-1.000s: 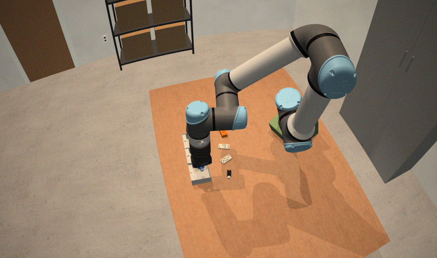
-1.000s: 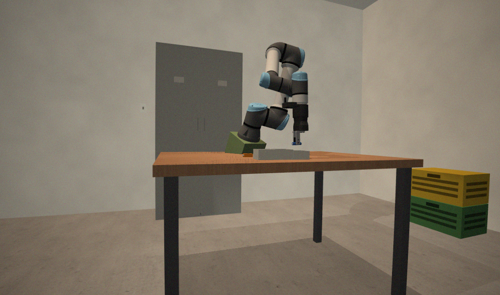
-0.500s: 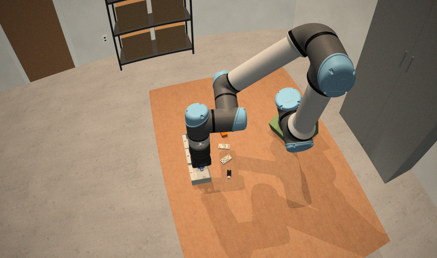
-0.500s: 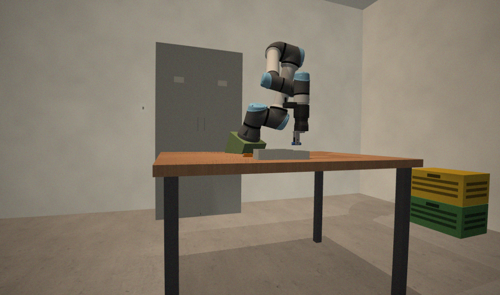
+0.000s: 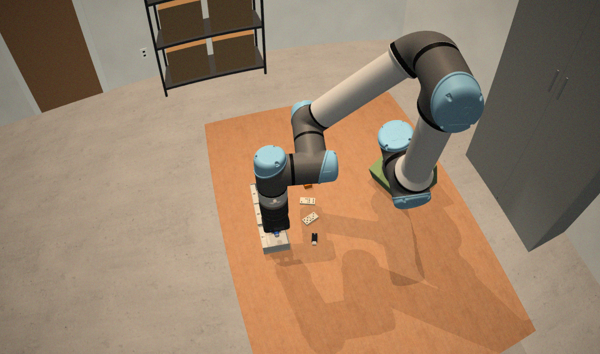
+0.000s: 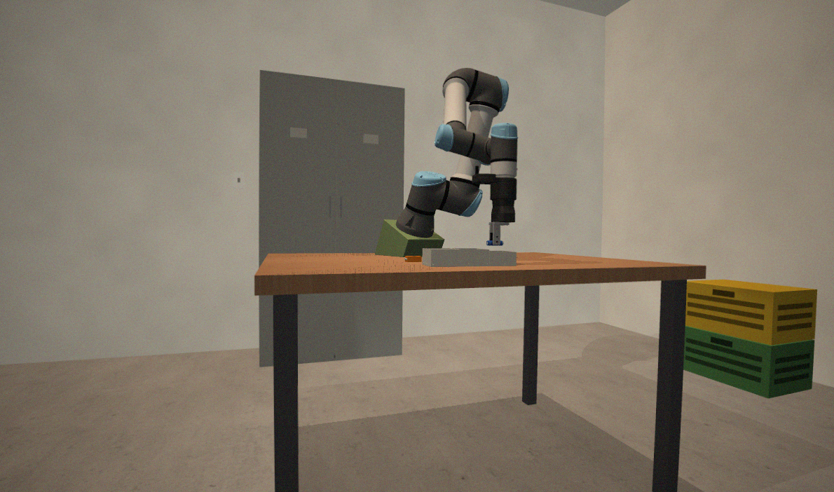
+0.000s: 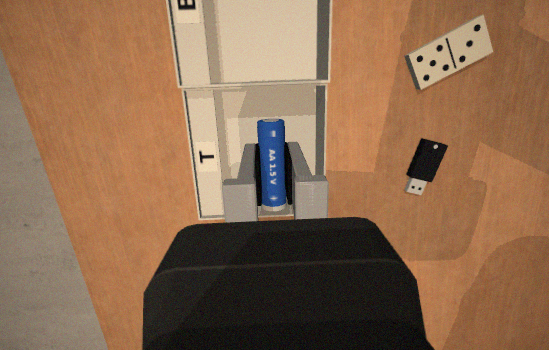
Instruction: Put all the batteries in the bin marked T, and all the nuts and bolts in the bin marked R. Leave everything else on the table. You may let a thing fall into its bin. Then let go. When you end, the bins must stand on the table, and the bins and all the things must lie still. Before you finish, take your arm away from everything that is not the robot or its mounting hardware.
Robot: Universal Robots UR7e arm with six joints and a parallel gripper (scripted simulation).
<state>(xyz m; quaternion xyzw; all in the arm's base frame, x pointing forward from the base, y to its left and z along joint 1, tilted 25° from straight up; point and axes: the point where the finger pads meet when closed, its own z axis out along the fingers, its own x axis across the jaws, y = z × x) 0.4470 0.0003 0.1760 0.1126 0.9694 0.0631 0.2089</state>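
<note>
The orange 9 V battery lies 190 mm behind my hand, 180 mm to the right of it and 70 mm below it. Also, from my hand: blue cylindrical battery (10 mm below); then black USB stick (110 mm behind, 50 mm to the left, 70 mm below); then grey bin row (10 mm behind, 80 mm to the right, 50 mm below).
</note>
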